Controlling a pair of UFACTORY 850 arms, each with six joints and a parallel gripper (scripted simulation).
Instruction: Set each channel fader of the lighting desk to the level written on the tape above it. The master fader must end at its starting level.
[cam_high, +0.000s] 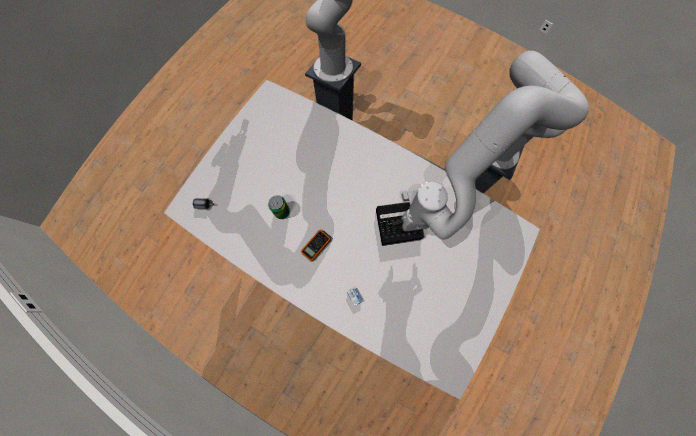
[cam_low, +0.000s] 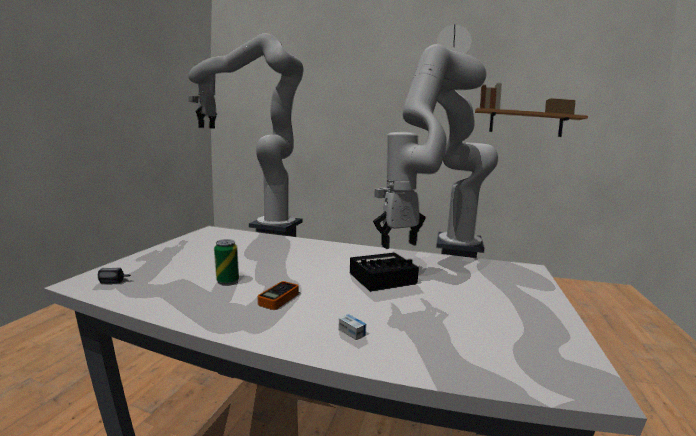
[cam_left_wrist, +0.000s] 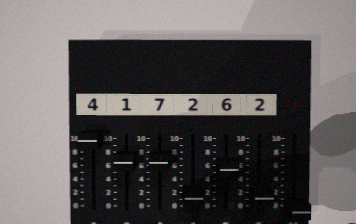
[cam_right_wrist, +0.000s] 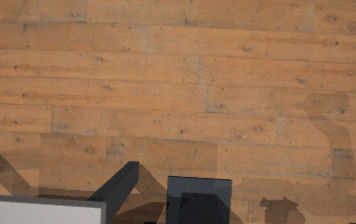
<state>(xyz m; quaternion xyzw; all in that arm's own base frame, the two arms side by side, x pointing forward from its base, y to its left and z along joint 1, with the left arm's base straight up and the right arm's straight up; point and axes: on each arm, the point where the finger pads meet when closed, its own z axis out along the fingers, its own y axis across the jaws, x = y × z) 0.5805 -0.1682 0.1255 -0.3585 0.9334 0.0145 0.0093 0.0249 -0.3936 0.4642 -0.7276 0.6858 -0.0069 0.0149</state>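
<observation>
Right now the fader 6 is 6 cm below my left hand, 2 cm behind it and 1 cm to the left of it. Round my left hand: fader 4 (6 cm below, 3 cm to the right, 1 cm ahead); fader 5 (6 cm below, 2 cm to the right, 2 cm behind); master fader (6 cm below, 3 cm to the left, 3 cm behind).
</observation>
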